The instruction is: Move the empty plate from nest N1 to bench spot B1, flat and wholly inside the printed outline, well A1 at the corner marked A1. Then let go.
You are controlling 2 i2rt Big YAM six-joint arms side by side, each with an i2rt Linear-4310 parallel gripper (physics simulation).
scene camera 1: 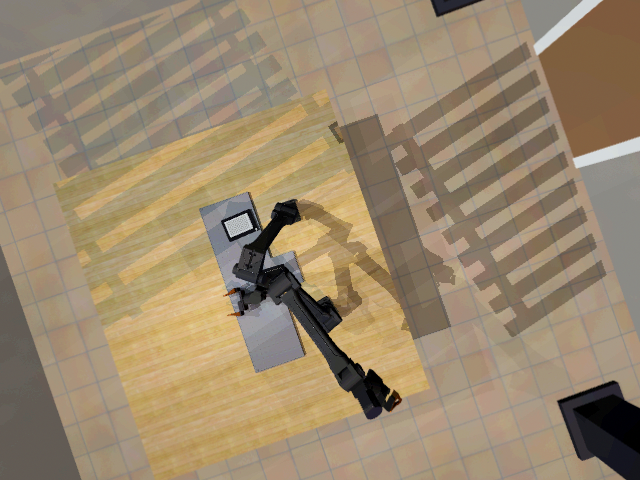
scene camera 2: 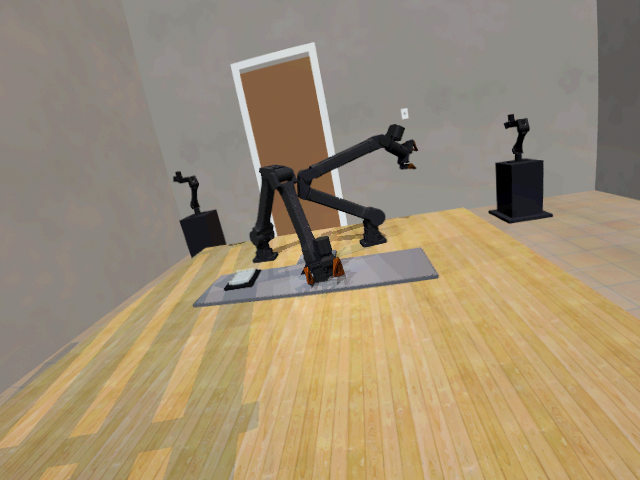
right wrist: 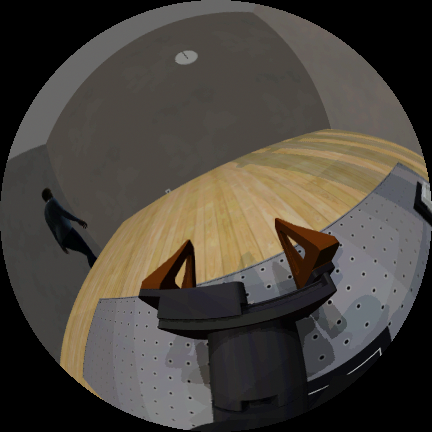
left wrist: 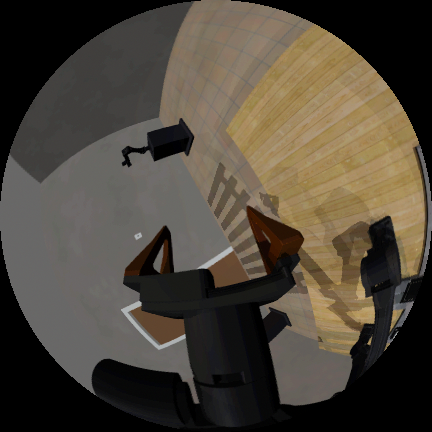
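Where they show: left gripper, fingertip midpoint: (scene camera 1: 391, 391) (scene camera 2: 416, 159) (left wrist: 205, 219); right gripper, fingertip midpoint: (scene camera 1: 225, 305) (scene camera 2: 320, 278) (right wrist: 232, 233); left arm's base, origin of the base link: (scene camera 1: 325, 309) (scene camera 2: 373, 242) (left wrist: 383, 237); right arm's base, origin of the base link: (scene camera 1: 290, 212) (scene camera 2: 265, 258).
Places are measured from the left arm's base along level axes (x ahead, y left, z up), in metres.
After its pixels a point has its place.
The white plate (scene camera 1: 239, 225) {y -0.620, x 0.149, z 0.028 m} (scene camera 2: 242, 277) {y -0.616, x 0.181, z 0.039 m} sits in a black frame-like nest near one end of the grey perforated board (scene camera 1: 273, 341) {y -0.005, x 0.325, z 0.013 m} (scene camera 2: 395, 264) {y -0.007, x 0.334, z 0.013 m} (right wrist: 120, 330) {y -0.057, x 0.380, z 0.013 m}. Part of the plate (right wrist: 427, 196) shows at the right edge of the right wrist view. A dark panel with white printed lines (right wrist: 364, 362) shows at that view's lower right; no label is readable, and the arm covers this area in scene camera 1. My right gripper (scene camera 1: 226, 304) {y -0.302, x 0.417, z 0.062 m} (scene camera 2: 326, 280) {y -0.302, x 0.417, z 0.062 m} (right wrist: 232, 233) {y -0.302, x 0.417, z 0.062 m} is open and empty, low over the board's middle, apart from the plate. My left gripper (scene camera 1: 395, 401) {y 0.308, x -0.094, z 0.349 m} (scene camera 2: 414, 154) {y 0.308, x -0.094, z 0.349 m} (left wrist: 205, 219) {y 0.308, x -0.094, z 0.349 m} is open and empty, raised far from the board.
The wooden table (scene camera 1: 180, 392) {y -0.033, x 0.897, z 0.000 m} (scene camera 2: 413, 372) {y -0.161, x 0.865, z 0.000 m} surrounds the board. The right arm's links (scene camera 1: 266, 232) {y -0.465, x -0.010, z 0.349 m} pass close beside the plate in scene camera 1, and the two arms overlap there near the board's middle. Dark pedestals (scene camera 2: 519, 188) (scene camera 2: 202, 231) stand beyond the table.
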